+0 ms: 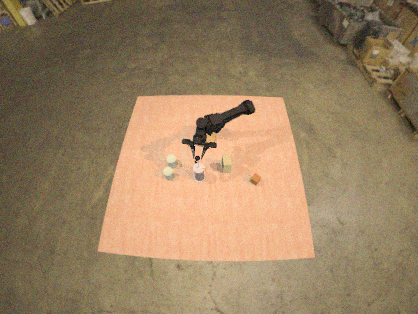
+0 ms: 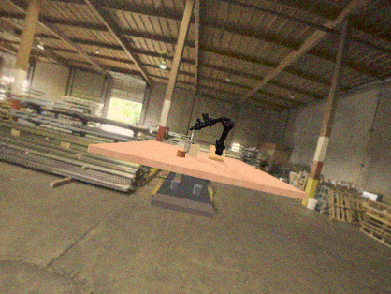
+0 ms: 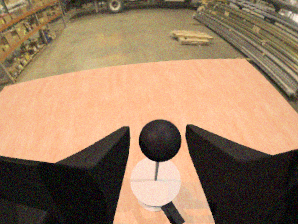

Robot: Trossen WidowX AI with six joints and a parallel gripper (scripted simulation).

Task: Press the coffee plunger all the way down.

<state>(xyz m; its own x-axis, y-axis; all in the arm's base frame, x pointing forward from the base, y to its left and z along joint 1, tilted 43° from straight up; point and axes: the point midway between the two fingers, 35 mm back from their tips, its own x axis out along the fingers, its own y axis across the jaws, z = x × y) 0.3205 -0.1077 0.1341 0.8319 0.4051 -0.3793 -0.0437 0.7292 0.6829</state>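
Now: the coffee press 130 mm below my gripper tip, 20 mm behind it and 10 mm to the right of it. Round my gripper tip: orange cube: 360 mm to the left, 220 mm below, 50 mm behind.
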